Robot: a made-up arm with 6 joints. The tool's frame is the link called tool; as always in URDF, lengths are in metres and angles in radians. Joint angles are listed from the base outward.
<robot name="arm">
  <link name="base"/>
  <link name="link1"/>
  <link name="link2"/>
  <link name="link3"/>
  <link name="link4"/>
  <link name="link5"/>
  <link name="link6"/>
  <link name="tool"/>
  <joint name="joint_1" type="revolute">
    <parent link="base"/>
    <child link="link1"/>
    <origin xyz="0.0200 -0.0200 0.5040" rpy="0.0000 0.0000 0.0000"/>
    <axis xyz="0 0 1"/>
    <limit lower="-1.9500" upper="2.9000"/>
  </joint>
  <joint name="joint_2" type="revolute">
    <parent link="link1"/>
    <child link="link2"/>
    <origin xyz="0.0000 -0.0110 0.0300" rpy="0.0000 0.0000 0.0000"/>
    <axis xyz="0 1 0"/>
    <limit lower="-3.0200" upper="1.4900"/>
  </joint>
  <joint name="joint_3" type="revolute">
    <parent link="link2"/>
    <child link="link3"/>
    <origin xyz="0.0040 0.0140 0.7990" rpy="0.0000 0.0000 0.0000"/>
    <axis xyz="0 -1 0"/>
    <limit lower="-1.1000" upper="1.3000"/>
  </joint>
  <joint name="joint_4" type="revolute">
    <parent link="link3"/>
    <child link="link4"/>
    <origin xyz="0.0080 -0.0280 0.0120" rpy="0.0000 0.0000 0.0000"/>
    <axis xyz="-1 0 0"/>
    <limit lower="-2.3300" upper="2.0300"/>
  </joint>
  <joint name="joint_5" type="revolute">
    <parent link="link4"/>
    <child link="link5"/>
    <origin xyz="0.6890 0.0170 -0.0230" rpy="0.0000 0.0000 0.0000"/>
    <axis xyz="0 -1 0"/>
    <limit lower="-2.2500" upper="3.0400"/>
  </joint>
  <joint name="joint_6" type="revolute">
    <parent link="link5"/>
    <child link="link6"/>
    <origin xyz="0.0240 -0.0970 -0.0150" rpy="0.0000 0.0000 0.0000"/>
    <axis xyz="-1 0 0"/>
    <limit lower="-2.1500" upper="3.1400"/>
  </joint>
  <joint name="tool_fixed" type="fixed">
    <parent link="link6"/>
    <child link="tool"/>
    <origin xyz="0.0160 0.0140 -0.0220" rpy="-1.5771 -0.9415 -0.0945"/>
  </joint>
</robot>
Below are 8 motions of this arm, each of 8 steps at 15 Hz.
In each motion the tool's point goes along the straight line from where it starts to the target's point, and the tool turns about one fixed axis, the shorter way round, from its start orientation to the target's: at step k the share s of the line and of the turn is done. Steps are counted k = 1, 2, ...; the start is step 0. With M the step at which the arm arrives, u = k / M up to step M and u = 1 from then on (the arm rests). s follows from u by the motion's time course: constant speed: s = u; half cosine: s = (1 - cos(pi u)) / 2; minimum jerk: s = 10 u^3 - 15 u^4 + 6 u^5.
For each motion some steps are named. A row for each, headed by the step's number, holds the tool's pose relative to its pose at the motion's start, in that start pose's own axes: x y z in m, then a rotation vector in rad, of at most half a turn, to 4 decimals.
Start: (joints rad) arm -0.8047 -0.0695 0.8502 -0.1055 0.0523 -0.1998
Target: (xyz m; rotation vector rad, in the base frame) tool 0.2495 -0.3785 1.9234 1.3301 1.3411 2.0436
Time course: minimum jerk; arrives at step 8
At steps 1, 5, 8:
1: 0.0006 -0.0001 0.0002 -0.0036 -0.0061 -0.0119
5: 0.0267 -0.0039 0.0070 -0.1622 -0.2747 -0.5384
8: 0.0368 -0.0054 0.0096 -0.2238 -0.3790 -0.7428

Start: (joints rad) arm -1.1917 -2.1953 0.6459 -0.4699 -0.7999 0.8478
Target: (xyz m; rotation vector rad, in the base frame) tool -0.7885 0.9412 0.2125 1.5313 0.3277 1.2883
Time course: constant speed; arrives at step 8
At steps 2, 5, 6, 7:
2: -0.0631 -0.0336 -0.0612 -0.0434 -0.0919 0.1298
5: -0.1577 -0.0841 -0.1530 -0.1084 -0.2297 0.3246
6: -0.1892 -0.1009 -0.1837 -0.1301 -0.2756 0.3895
7: -0.2208 -0.1177 -0.2143 -0.1518 -0.3215 0.4545

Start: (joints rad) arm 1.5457 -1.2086 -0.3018 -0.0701 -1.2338 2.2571
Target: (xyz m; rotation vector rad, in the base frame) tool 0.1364 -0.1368 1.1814 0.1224 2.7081 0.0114
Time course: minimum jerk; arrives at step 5
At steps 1, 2, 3, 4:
1: 0.0089 0.0069 0.0057 -0.0038 0.0144 -0.0188
2: 0.0487 0.0376 0.0311 -0.0206 0.0789 -0.1030
3: 0.1048 0.0808 0.0668 -0.0443 0.1697 -0.2215
4: 0.1446 0.1115 0.0922 -0.0612 0.2342 -0.3057

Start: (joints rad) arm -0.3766 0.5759 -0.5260 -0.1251 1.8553 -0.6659
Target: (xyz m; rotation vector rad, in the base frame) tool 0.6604 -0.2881 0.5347 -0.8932 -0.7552 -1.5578
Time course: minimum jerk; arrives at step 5
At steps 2, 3, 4, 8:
2: -0.0237 -0.0260 0.0161 -0.0257 -0.0226 0.0560
3: -0.0509 -0.0559 0.0346 -0.0553 -0.0486 0.1204
4: -0.0703 -0.0771 0.0477 -0.0763 -0.0671 0.1662
8: -0.0746 -0.0819 0.0507 -0.0810 -0.0712 0.1764

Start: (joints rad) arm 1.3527 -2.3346 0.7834 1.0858 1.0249 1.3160
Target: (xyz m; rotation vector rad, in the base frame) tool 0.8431 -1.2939 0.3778 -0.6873 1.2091 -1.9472
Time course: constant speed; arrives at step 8
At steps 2, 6, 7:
2: -0.1900 -0.2042 0.0573 0.0477 -0.2022 0.1839
6: -0.5701 -0.6125 0.1720 0.1432 -0.6066 0.5517
7: -0.6651 -0.7146 0.2007 0.1670 -0.7077 0.6436

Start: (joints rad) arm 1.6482 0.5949 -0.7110 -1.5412 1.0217 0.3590
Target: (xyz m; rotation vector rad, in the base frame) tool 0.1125 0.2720 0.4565 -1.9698 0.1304 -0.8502
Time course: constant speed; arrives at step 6
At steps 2, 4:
2: 0.0142 0.0156 -0.1041 -0.1979 0.2280 0.0181
4: 0.0283 0.0313 -0.2083 -0.3958 0.4561 0.0362

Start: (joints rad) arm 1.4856 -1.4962 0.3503 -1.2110 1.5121 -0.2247
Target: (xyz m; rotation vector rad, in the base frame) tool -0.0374 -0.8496 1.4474 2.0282 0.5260 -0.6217
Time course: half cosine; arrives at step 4
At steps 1, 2, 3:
1: -0.0150 -0.0033 -0.0232 -0.0119 0.0077 0.0188
2: -0.0511 -0.0114 -0.0791 -0.0405 0.0264 0.0643
3: -0.0873 -0.0194 -0.1350 -0.0691 0.0450 0.1098

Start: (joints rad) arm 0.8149 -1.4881 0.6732 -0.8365 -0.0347 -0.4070
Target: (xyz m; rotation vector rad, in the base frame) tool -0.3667 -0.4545 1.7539 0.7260 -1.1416 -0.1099
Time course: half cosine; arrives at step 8
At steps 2, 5, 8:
2: -0.0132 0.0435 -0.1012 -0.0695 0.0693 0.0669
5: -0.0622 0.2053 -0.4777 -0.3282 0.3270 0.3158
8: -0.0900 0.2969 -0.6910 -0.4747 0.4730 0.4568

